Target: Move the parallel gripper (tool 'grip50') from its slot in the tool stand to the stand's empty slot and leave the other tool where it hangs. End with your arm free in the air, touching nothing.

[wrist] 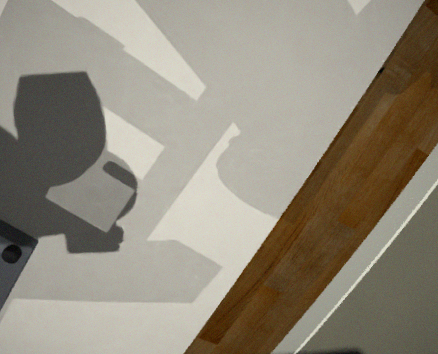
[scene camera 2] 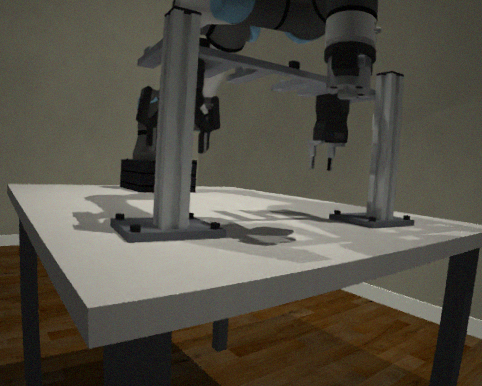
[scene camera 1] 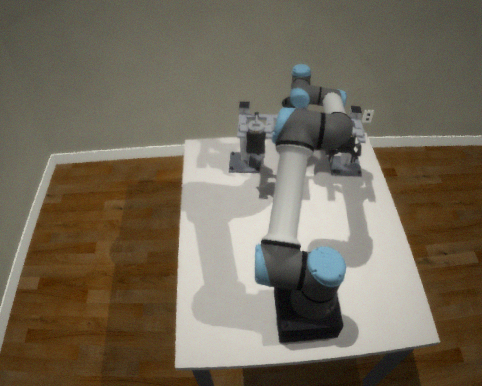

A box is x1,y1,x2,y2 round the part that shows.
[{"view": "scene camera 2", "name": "adaptive gripper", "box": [136,58,219,153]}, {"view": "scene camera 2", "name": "parallel gripper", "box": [307,85,349,170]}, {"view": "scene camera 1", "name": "parallel gripper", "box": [240,120,271,166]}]
